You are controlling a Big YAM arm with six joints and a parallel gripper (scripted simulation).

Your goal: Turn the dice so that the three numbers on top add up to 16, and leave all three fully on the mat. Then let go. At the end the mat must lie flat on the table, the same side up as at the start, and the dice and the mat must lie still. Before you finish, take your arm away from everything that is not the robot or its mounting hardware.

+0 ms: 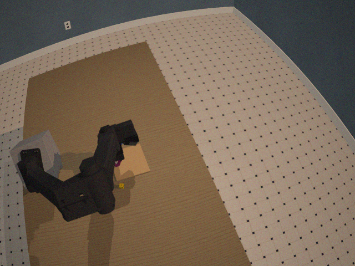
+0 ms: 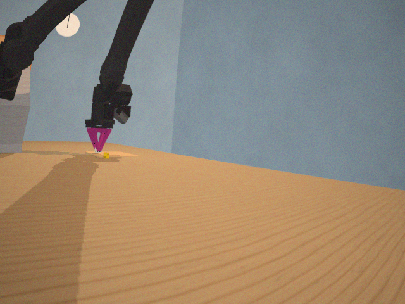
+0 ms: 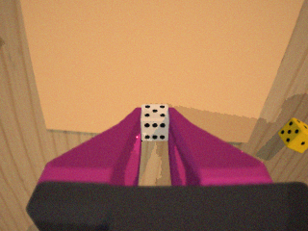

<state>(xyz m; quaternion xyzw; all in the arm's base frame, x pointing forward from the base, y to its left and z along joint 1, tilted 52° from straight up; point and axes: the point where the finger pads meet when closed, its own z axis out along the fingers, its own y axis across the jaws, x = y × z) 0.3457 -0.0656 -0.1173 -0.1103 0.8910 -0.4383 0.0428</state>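
My gripper is now right at the white die. The rest, counted from my hand: mat 50 mm ahead, 10 mm to the left, 20 mm below; then blue die 40 mm ahead, 110 mm to the left, 10 mm below; then yellow die 100 mm to the right, 10 mm below.
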